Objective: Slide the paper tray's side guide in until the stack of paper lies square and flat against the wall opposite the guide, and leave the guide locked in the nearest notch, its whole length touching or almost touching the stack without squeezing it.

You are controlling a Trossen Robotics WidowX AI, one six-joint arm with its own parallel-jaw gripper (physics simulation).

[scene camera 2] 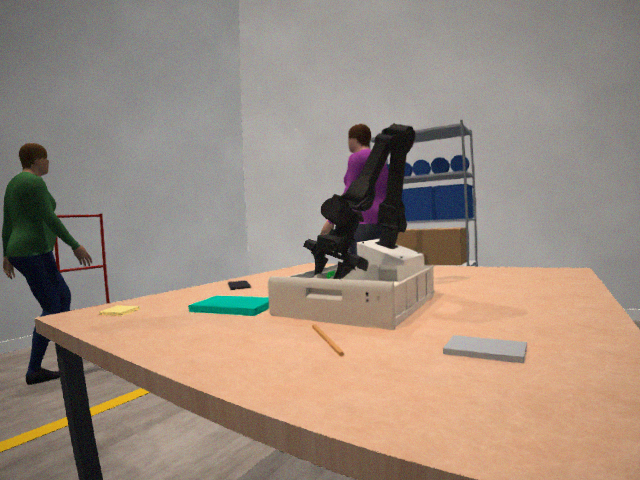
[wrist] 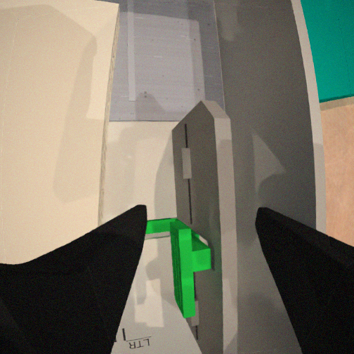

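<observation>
The paper tray is a beige-grey open box on the table. In the wrist view the cream paper stack lies at the left, with a strip of tray floor between it and the side guide. The grey side guide stands upright near the tray's right wall and carries a green latch; green also shows in the scene view. My gripper is open and empty, low over the tray, with the guide and its latch between its fingers in the wrist view. The stack's far side is out of the wrist view.
A teal book lies beside the tray. A pencil, a grey block, a yellow pad and a black object lie on the table. Two people stand behind the table.
</observation>
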